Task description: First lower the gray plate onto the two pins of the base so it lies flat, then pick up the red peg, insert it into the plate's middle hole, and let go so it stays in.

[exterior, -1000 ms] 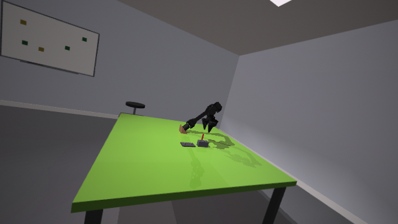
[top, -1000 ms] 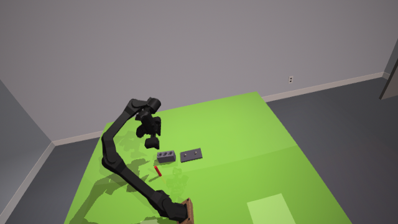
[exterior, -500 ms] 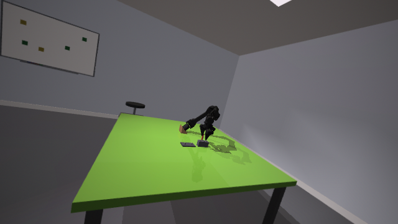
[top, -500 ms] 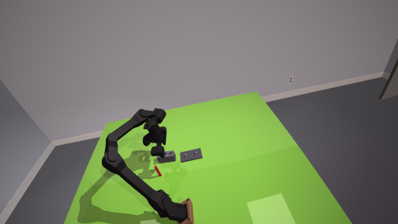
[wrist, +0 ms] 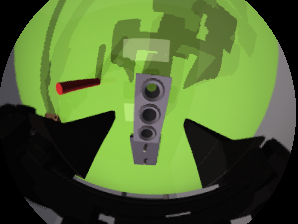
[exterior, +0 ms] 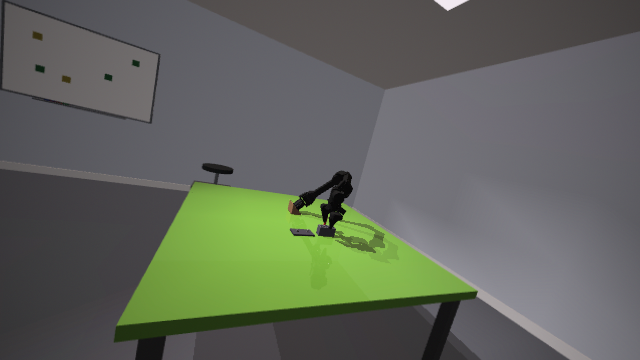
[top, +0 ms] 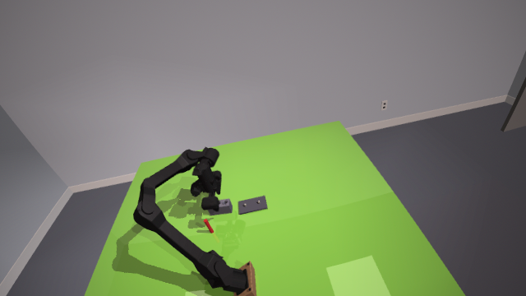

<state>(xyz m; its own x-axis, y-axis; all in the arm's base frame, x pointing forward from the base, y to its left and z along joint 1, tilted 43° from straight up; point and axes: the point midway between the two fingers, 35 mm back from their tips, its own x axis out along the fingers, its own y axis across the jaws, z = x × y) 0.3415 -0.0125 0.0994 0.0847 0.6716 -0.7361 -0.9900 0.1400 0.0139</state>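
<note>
The gray plate is 2 cm below my gripper tip. Also, from my gripper tip: red peg: 10 cm behind, 5 cm to the left, 1 cm below; then base: 1 cm behind, 14 cm to the right, 5 cm below.
</note>
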